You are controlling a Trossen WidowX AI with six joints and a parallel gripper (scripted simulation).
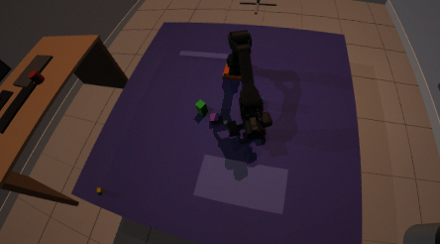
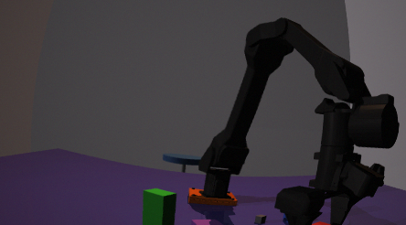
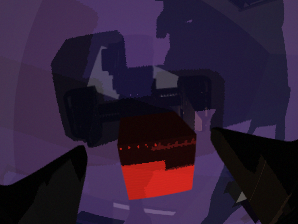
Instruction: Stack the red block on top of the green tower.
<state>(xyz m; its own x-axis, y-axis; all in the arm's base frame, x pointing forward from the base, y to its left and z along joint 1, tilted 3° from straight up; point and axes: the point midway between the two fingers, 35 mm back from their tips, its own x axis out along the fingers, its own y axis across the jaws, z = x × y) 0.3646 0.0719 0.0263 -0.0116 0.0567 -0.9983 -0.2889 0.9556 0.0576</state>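
The red block lies 10 mm above my gripper tip. The rest, counted from my gripper tip: blue block 150 mm behind, 40 mm to the left, 20 mm above; then magenta block 60 mm behind, 160 mm to the right, 10 mm above.
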